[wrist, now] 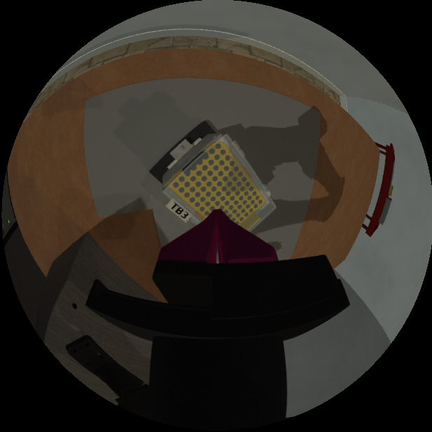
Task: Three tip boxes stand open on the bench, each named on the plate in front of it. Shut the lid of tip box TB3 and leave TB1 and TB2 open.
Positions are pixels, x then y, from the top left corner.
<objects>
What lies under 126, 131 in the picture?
A grey mat.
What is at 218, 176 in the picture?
A clear lid.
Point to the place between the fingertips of the gripper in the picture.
217, 215
</objects>
